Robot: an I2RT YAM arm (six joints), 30 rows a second.
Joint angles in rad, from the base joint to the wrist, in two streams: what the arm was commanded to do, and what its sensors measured. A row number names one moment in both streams.
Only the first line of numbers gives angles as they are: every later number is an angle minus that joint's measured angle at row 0.
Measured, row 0:
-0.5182 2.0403 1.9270 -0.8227 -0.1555 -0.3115
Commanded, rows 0 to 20:
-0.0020 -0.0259 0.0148 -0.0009 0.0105 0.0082
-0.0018 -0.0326 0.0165 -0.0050 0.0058 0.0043
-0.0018 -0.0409 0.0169 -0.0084 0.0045 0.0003
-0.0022 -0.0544 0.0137 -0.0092 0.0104 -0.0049
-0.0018 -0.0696 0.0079 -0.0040 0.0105 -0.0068
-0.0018 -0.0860 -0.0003 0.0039 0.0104 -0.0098
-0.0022 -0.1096 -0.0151 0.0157 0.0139 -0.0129
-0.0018 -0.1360 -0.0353 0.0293 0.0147 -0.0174
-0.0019 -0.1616 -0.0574 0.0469 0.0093 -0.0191
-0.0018 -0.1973 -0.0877 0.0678 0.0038 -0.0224
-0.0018 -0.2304 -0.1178 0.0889 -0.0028 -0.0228
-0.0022 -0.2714 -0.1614 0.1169 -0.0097 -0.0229
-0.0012 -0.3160 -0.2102 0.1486 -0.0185 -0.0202
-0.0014 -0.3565 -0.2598 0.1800 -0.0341 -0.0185
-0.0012 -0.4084 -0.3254 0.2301 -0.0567 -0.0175
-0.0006 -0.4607 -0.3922 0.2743 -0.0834 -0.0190
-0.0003 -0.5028 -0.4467 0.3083 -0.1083 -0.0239
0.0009 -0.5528 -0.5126 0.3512 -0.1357 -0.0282
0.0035 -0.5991 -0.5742 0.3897 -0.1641 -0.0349
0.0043 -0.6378 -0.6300 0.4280 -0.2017 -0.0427
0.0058 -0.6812 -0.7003 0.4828 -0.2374 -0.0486
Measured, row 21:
0.0019 -0.6115 -0.6031 0.3083 -0.1163 -0.0194
